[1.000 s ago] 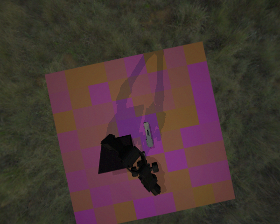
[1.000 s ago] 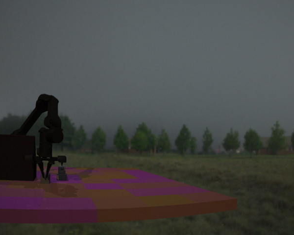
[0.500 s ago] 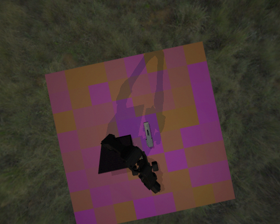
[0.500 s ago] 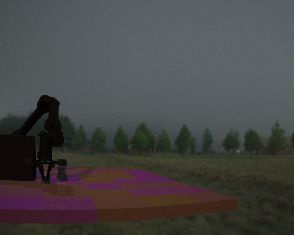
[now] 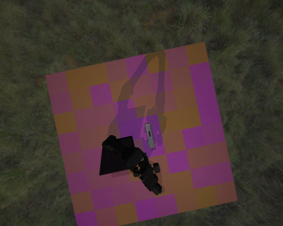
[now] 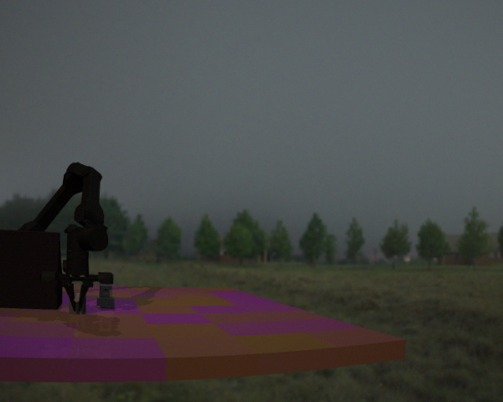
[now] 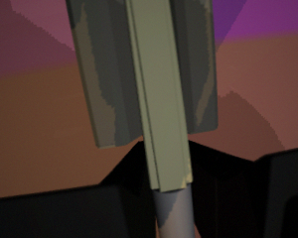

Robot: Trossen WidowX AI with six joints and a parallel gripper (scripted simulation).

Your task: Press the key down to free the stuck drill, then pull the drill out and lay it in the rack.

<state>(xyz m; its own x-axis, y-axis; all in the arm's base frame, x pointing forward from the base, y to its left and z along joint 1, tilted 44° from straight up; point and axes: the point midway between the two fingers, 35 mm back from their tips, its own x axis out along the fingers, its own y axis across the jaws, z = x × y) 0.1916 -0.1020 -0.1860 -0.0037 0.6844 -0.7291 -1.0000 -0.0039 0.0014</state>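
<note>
Right now my gripper tip is 4 cm to the right of the drill and 3 cm below it. The rest, counted from my gripper tip: thin dark key (24 cm to the left, 7 cm ahead, 4 cm above); grey block (22 cm to the left, 7 cm ahead, 3 cm above); grey rack (5 cm to the left, 1 cm above).
</note>
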